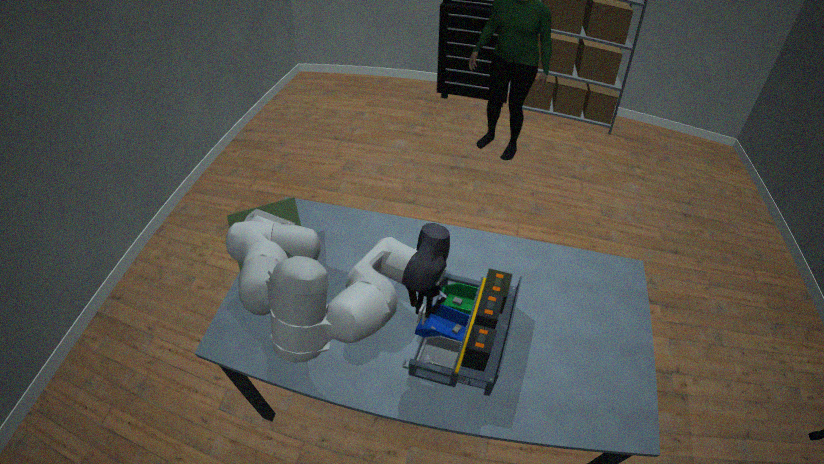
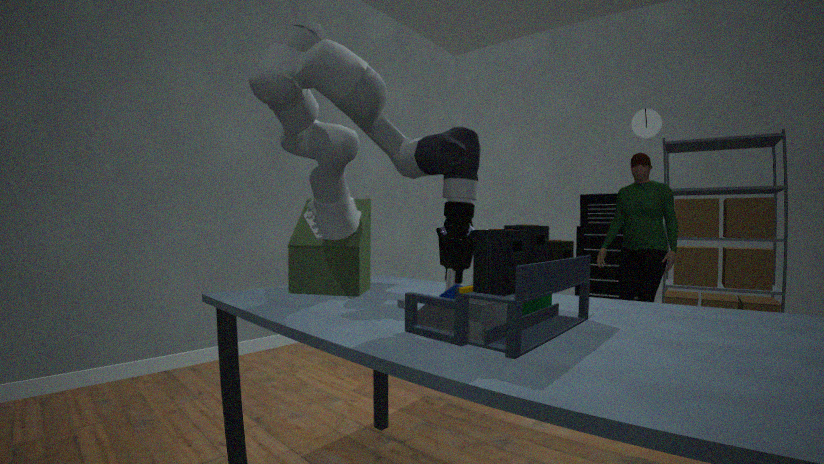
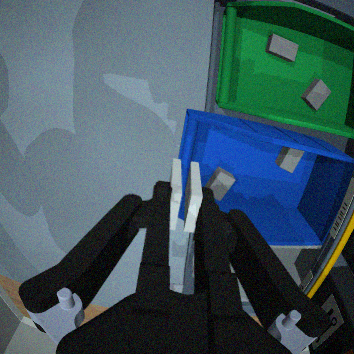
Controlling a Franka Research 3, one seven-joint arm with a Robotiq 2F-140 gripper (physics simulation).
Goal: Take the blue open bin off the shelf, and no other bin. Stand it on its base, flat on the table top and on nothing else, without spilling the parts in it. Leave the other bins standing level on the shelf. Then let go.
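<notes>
The blue open bin [image 1: 441, 327] [image 2: 450, 292] [image 3: 260, 197] holds two grey parts. Its front end juts out past the shelf's front edge and looks raised and tilted; whether its rear rests on the shelf is hidden. My gripper [image 1: 423, 311] [image 2: 453, 282] [image 3: 182, 174] points down and is shut on the front wall of the blue bin. The green bin [image 1: 468, 292] [image 2: 537, 303] [image 3: 260, 75], with two grey parts, sits on the shelf beside it. A grey bin [image 1: 439, 352] stands on the other side. The shelf [image 2: 553, 276] stands on the table top [image 1: 588, 345] [image 2: 663, 357].
Black boxes [image 1: 478, 348] [image 2: 494, 262] with orange marks stand on the shelf's upper level, behind a yellow strip [image 1: 469, 322] [image 3: 334, 262], close to the gripper. A green block [image 2: 328, 268] stands beneath the arm's base. A person [image 1: 516, 46] [image 2: 645, 219] stands beyond the table.
</notes>
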